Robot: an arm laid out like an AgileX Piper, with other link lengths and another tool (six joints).
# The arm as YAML. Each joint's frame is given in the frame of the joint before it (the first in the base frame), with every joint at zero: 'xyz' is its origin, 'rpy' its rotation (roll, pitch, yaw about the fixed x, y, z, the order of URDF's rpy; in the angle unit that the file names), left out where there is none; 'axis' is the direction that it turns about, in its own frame. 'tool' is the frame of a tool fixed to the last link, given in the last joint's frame.
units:
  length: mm
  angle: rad
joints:
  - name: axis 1
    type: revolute
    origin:
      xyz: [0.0, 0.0, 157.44]
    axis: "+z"
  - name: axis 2
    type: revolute
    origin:
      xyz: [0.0, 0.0, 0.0]
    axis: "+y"
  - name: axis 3
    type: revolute
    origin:
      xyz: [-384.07, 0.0, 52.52]
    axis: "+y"
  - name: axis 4
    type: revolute
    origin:
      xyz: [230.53, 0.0, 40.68]
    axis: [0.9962, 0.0, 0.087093]
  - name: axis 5
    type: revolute
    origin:
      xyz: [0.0, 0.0, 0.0]
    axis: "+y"
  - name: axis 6
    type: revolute
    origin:
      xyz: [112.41, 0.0, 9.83]
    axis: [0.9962, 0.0, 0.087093]
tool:
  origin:
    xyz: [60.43, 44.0, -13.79]
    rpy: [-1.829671, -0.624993, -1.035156]
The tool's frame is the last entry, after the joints.
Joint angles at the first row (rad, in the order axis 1, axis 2, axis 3, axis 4, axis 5, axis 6):
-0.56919 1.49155 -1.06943 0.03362 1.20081 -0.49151
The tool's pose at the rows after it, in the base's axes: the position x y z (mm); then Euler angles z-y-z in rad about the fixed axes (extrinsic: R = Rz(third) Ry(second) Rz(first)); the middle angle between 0 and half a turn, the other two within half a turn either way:
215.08, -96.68, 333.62, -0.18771, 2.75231, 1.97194
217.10, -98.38, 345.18, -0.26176, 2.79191, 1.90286
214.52, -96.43, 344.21, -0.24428, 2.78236, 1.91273
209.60, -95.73, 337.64, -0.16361, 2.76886, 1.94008
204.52, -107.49, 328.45, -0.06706, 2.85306, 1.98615
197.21, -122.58, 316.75, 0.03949, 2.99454, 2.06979
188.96, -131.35, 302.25, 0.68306, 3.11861, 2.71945
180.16, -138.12, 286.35, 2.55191, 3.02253, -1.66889
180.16, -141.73, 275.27, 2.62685, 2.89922, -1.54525
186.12, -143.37, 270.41, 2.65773, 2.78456, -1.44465
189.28, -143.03, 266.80, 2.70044, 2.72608, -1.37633
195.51, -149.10, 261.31, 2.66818, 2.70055, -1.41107
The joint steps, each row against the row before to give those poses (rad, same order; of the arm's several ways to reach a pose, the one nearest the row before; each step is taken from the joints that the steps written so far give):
0.00000 -0.00892 -0.08085 -0.00854 0.00584 0.00815
-0.00001 -0.01884 -0.03258 -0.00209 0.00369 0.00055
-0.00001 -0.00350 0.00842 0.00000 0.00619 0.00674
0.00000 -0.00101 0.02860 -0.02299 0.00000 0.05336
0.00002 -0.01816 0.04826 -0.08801 -0.07836 0.07055
0.00000 -0.03982 0.08848 -0.12187 -0.14908 0.07820
0.00503 -0.04311 0.11638 -0.12598 -0.16670 0.08931
0.03529 -0.02614 0.11685 -0.21484 -0.12650 0.16801
0.06707 -0.00776 0.09318 -0.27474 -0.07581 0.24183
0.07160 0.00002 0.06852 -0.28146 -0.03071 0.24469
0.03694 0.00096 0.04695 -0.17437 -0.00389 0.17477
0.00659 0.03715 0.00936 -0.09316 0.01535 0.09487

